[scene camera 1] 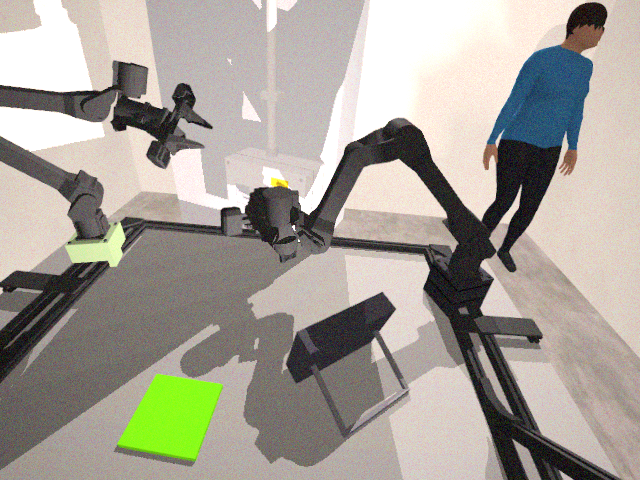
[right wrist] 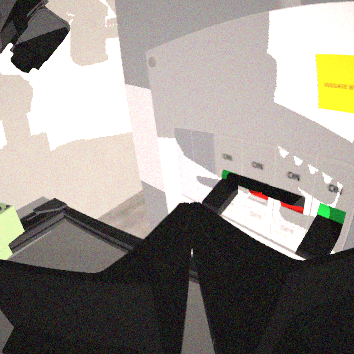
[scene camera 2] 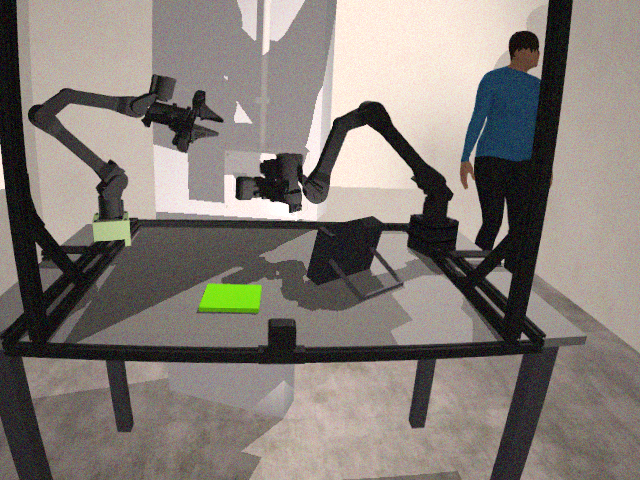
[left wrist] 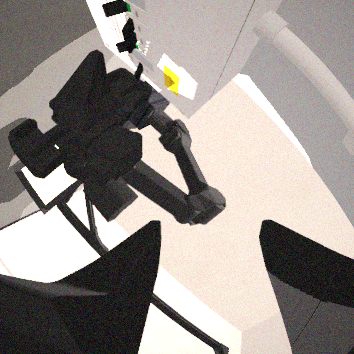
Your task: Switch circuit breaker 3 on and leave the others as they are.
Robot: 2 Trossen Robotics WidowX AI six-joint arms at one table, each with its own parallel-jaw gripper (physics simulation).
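Places are measured from the left arm's base along level axes (x ahead, y right, z down), in centimetres.
Where they show: left gripper, fingertip midpoint: (scene camera 1: 208,137) (scene camera 2: 221,127) (left wrist: 211,229); right gripper, fingertip midpoint: (scene camera 1: 249,203) (right wrist: 188,211) (left wrist: 96,51); left arm's base at its link origin: (scene camera 1: 93,233) (scene camera 2: 111,216); right arm's base at its link origin: (scene camera 1: 463,268) (scene camera 2: 434,217) (left wrist: 154,115).
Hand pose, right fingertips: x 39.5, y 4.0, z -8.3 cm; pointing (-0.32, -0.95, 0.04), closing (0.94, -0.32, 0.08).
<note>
Each offset is from my right fingertips to the centre of the thing. "spot": to the spot under its first point.
The light grey breaker panel {spot: dx -1.1, dy -6.6, dz -7.0 cm} (scene camera 1: 242,167) (left wrist: 210,40) (right wrist: 210,90) stands past the table's back edge. In the right wrist view two blank slots are at left. In the third slot, breaker 3's black lever {dx +0.8, dy -4.4, dz +1.4 cm} (right wrist: 220,195) points down, with green above it. The two levers {spot: dx +3.3, dy -1.2, dz -0.6 cm} (right wrist: 267,188) to its right are up, with red below. The rightmost lever {dx +6.1, dy -0.3, dz +1.4 cm} (right wrist: 322,236) is down, with green above. The breaker numbers are hidden. My right gripper (right wrist: 188,211) is shut and empty, before the panel, its tips left of and below breaker 3's lever. My left gripper (scene camera 1: 206,136) (scene camera 2: 220,127) (left wrist: 211,229) is half open, empty and high at left.
A bright green slab {dx -14.7, dy +42.4, dz +15.2 cm} (scene camera 1: 173,417) (scene camera 2: 231,297) lies on the table. A dark slanted block {dx +15.8, dy +41.9, dz +10.3 cm} (scene camera 1: 343,335) (scene camera 2: 345,250) with a wire-like frame stands right of it. A person in blue (scene camera 1: 549,98) (scene camera 2: 509,113) stands behind at right. Black rails edge the table.
</note>
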